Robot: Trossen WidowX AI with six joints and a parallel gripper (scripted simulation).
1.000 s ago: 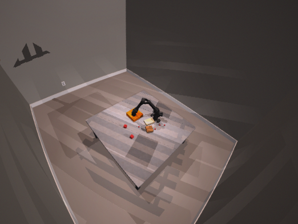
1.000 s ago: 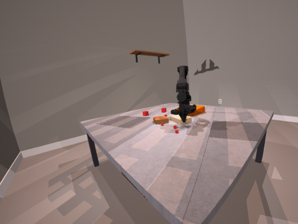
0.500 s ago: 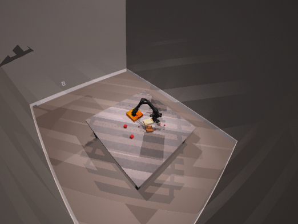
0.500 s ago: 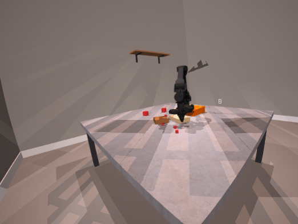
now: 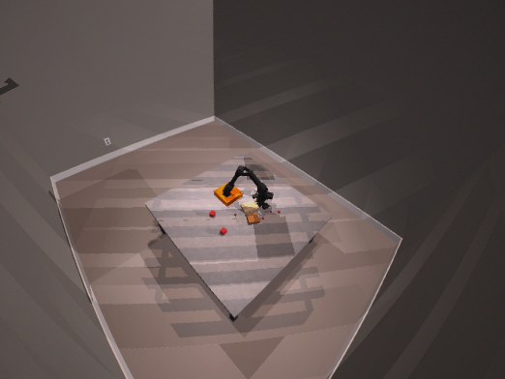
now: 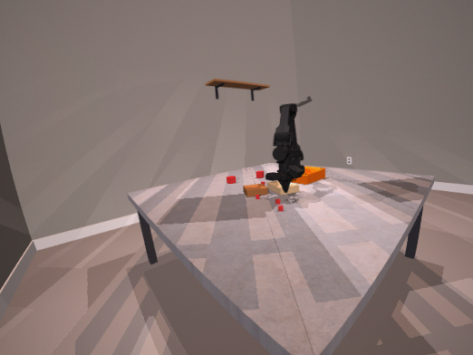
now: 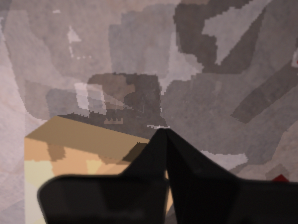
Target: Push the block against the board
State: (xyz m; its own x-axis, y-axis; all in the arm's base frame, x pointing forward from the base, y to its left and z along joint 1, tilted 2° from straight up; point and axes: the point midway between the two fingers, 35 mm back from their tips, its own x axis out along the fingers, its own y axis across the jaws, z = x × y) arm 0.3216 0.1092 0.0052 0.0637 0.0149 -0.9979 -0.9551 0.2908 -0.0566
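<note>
Right now my gripper tip is 7 cm past the board and 6 cm to the left of it. Also, from my gripper tip: square block: 3 cm ahead, 16 cm to the right.
</note>
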